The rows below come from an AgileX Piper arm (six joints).
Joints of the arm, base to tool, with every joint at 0 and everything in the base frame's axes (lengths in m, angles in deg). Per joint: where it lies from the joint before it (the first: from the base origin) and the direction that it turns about. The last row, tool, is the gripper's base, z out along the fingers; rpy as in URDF.
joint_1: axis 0 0 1 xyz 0.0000 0.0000 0.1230
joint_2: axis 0 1 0 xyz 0.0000 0.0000 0.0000
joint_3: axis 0 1 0 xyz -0.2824 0.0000 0.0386
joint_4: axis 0.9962 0 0.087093 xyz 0.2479 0.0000 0.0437
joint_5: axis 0 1 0 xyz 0.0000 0.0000 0.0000
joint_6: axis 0.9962 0 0.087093 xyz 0.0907 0.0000 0.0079
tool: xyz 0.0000 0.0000 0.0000 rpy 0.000 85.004 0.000
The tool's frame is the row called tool.
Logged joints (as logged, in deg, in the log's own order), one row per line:
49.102, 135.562, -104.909, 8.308, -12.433, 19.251
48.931, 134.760, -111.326, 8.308, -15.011, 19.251
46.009, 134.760, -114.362, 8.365, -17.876, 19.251
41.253, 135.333, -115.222, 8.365, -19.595, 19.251
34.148, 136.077, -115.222, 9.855, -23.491, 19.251
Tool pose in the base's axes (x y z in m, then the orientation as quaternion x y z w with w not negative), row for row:
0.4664, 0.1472, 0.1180, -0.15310, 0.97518, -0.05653, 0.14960
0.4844, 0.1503, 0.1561, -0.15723, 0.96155, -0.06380, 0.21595
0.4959, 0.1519, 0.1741, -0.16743, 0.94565, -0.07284, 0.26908
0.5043, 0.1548, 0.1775, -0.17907, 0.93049, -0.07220, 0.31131
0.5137, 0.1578, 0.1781, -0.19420, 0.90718, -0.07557, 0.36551
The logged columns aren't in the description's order. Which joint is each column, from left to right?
Columns, left to right: joint_5, joint_2, joint_3, joint_6, joint_4, joint_1.
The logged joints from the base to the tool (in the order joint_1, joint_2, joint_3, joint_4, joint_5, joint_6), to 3 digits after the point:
19.251, 135.562, -104.909, -12.433, 49.102, 8.308
19.251, 134.760, -111.326, -15.011, 48.931, 8.308
19.251, 134.760, -114.362, -17.876, 46.009, 8.365
19.251, 135.333, -115.222, -19.595, 41.253, 8.365
19.251, 136.077, -115.222, -23.491, 34.148, 9.855

